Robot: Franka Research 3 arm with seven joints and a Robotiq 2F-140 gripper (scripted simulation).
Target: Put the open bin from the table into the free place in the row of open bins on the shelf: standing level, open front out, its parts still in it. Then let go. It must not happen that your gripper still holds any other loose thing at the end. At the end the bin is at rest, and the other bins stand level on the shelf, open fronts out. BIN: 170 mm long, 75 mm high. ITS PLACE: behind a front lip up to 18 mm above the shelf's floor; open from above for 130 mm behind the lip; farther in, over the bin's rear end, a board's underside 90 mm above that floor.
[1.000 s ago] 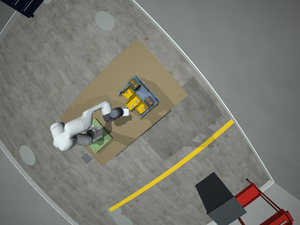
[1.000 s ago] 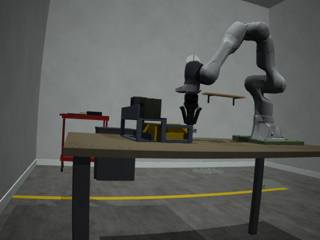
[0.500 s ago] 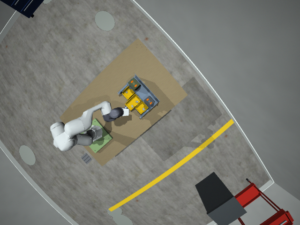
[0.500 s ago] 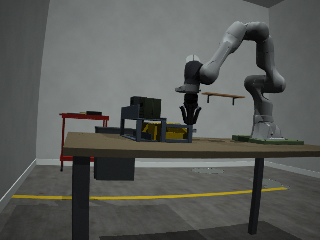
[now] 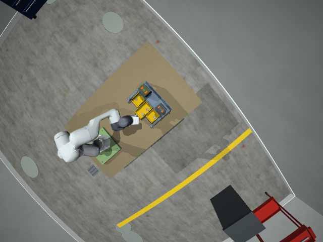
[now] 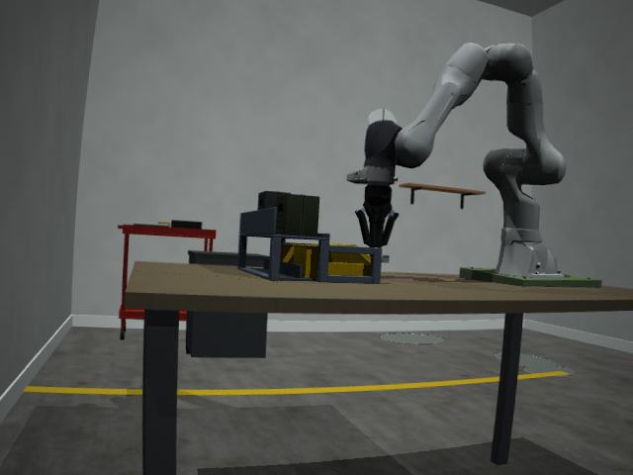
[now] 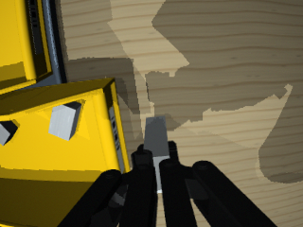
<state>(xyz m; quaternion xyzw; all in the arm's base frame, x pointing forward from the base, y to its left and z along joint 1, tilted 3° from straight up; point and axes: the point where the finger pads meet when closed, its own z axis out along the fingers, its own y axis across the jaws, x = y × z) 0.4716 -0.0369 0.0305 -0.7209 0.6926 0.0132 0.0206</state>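
The shelf lip is 8 cm ahead of my hand, 5 cm below it and 1 cm to the left of it. Round my hand: shelf board (28 cm ahead, 5 cm above, 2 cm to the left).
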